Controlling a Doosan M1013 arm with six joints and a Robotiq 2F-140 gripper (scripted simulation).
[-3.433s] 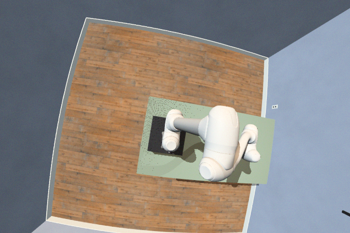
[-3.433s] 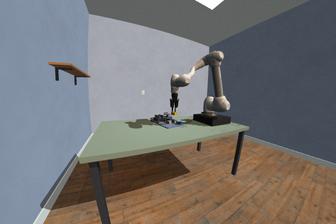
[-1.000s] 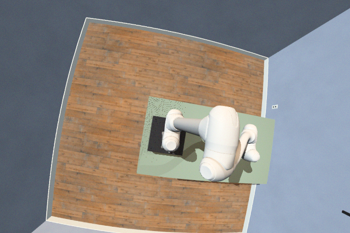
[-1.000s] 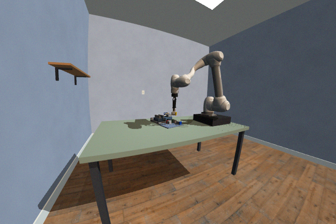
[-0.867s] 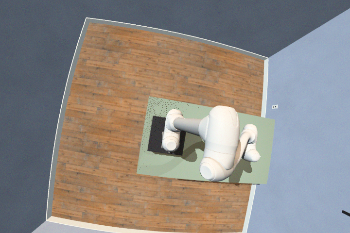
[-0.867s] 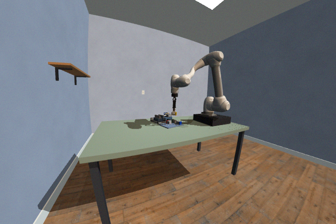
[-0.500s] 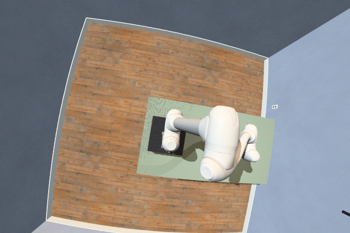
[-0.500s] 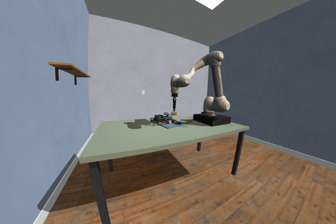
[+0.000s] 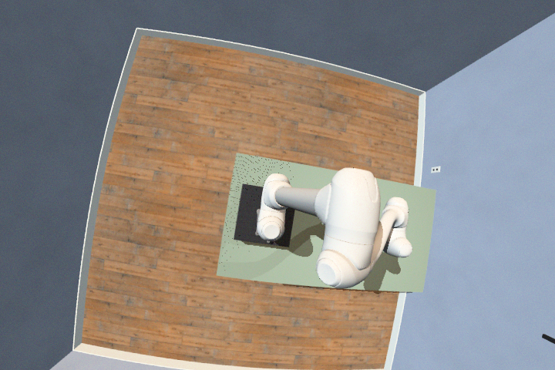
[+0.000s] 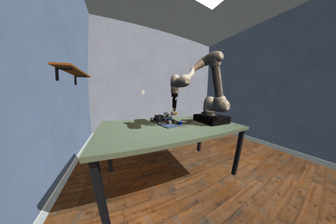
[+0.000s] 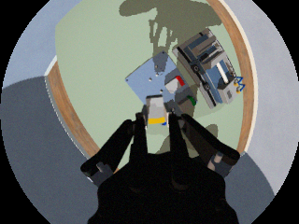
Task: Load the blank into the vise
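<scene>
Right now the blank with yellow end is 30 mm below my hand. From my hand the other things lie so: red-ended blank 10 mm ahead, 90 mm to the right, 160 mm below; then blue-ended blank 90 mm behind, 10 mm to the right, 160 mm below; then blue infeed plate 10 mm ahead, 40 mm to the right, 180 mm below.
</scene>
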